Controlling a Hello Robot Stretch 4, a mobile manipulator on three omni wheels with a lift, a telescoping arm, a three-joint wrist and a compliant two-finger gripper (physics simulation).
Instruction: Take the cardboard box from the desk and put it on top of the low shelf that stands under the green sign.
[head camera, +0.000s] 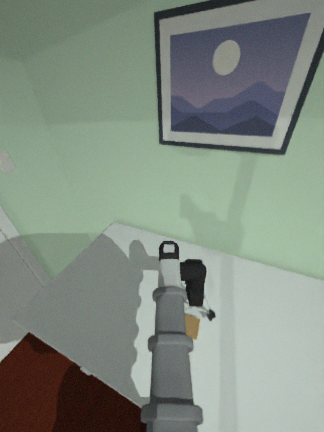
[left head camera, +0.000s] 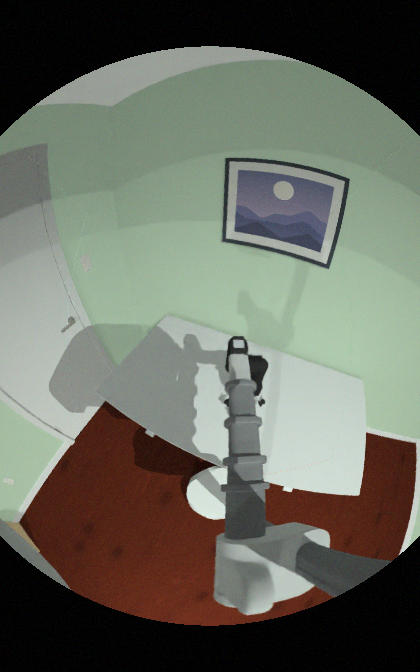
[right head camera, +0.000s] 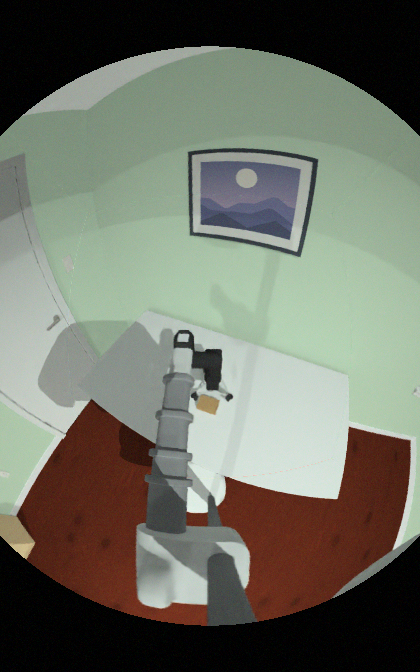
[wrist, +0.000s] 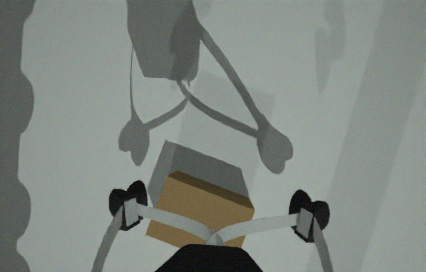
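Seen in the pictures: gripper, fingertip midpoint: (head camera: 191, 317) (right head camera: 211, 398) (wrist: 217, 201); robot's base at its link origin: (right head camera: 197, 485).
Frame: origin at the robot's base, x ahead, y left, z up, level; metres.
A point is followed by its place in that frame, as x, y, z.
Note:
The cardboard box (head camera: 192, 327) @[0.408, -0.087, 0.743] (right head camera: 207, 404) @[0.414, -0.070, 0.742] (wrist: 200, 202) @[0.444, -0.070, 0.742] is a small brown block on the white desk (head camera: 280, 350) @[0.353, -0.415, 0.692] (left head camera: 320, 425) (right head camera: 300, 415) @[0.350, -0.540, 0.692] (wrist: 75, 100) @[0.544, 0.088, 0.692]. In the left head camera view the arm hides it. My gripper (left head camera: 243, 401) (right head camera: 212, 396) @[0.446, -0.087, 0.743] (wrist: 217, 201) @[0.446, -0.087, 0.743] is open, its fingers spread wide above the desk. In the wrist view the box lies between and below the two fingertips, turned slightly, with a gap on both sides. Its near end is hidden behind the gripper body. The low shelf and the green sign do not show.
A framed mountain picture (head camera: 225, 75) @[0.923, -0.214, 1.542] (left head camera: 285, 212) (right head camera: 252, 200) @[0.912, -0.239, 1.487] hangs on the green wall behind the desk. A white round stool (left head camera: 205, 492) (right head camera: 197, 500) @[-0.103, -0.016, 0.187] stands at the desk's front edge. A grey door (left head camera: 30, 300) (right head camera: 25, 300) @[0.727, 1.097, 1.156] is at the left. A tan object (right head camera: 15, 535) is at lower left.

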